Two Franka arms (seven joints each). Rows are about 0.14 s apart.
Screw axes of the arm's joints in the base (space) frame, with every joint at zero. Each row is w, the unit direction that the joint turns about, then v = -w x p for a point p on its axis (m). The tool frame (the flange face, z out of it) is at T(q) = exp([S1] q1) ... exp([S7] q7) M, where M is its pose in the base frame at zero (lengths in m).
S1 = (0, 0, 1, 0, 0, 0)
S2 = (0, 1, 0, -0.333, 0, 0)
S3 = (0, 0, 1, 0, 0, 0)
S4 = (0, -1, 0, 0.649, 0, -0.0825)
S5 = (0, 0, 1, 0, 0, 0)
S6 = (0, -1, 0, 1.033, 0, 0)
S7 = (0, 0, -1, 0, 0.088, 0)
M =
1 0 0 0.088
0 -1 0 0
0 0 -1 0.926
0 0 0 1
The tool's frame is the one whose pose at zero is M.
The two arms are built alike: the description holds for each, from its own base.
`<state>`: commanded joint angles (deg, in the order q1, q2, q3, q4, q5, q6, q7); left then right.
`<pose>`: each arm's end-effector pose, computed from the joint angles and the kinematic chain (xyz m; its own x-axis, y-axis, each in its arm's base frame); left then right.
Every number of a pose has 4 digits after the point.
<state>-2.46 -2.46 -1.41 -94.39 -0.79 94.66 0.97 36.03 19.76 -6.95 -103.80 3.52 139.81 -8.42</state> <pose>0.5471 -0.0387 0.6191 0.9954 -0.0832 0.0478 -0.0839 -0.9964 0.0119 0.5773 0.3289 0.3824 0.7750 0.5661 0.2810 0.5822 -0.8124 0.0311</pose>
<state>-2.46 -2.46 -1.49 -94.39 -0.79 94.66 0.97 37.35 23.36 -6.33 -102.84 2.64 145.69 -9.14</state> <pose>0.5470 -0.0395 0.6191 0.9953 -0.0846 0.0478 -0.0853 -0.9963 0.0119 0.5777 0.3553 0.3602 0.7249 0.6041 0.3311 0.6228 -0.7801 0.0598</pose>
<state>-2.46 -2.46 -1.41 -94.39 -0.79 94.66 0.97 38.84 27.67 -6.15 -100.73 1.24 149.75 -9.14</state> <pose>0.5471 -0.0387 0.6191 0.9954 -0.0832 0.0478 -0.0839 -0.9964 0.0119 0.5788 0.3810 0.3347 0.6816 0.6388 0.3567 0.6554 -0.7498 0.0906</pose>
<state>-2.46 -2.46 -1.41 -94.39 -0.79 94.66 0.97 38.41 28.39 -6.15 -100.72 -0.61 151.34 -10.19</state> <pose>0.5471 -0.0387 0.6191 0.9954 -0.0832 0.0478 -0.0839 -0.9964 0.0119 0.5827 0.3784 0.3295 0.6508 0.6668 0.3631 0.6750 -0.7271 0.1254</pose>
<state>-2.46 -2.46 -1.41 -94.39 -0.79 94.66 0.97 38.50 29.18 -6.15 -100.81 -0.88 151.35 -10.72</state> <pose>0.5471 -0.0387 0.6191 0.9954 -0.0832 0.0478 -0.0839 -0.9964 0.0119 0.5816 0.3791 0.3192 0.6451 0.6808 0.3469 0.6855 -0.7162 0.1308</pose>
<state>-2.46 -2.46 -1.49 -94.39 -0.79 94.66 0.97 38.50 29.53 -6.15 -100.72 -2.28 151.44 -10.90</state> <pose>0.5470 -0.0395 0.6191 0.9953 -0.0846 0.0478 -0.0853 -0.9963 0.0119 0.5816 0.3799 0.3159 0.6294 0.6994 0.3386 0.6977 -0.7005 0.1499</pose>
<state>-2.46 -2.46 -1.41 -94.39 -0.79 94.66 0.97 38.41 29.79 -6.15 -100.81 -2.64 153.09 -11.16</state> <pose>0.5471 -0.0387 0.6191 0.9954 -0.0832 0.0478 -0.0839 -0.9964 0.0119 0.5831 0.3802 0.3155 0.6155 0.7026 0.3571 0.7007 -0.6952 0.1603</pose>
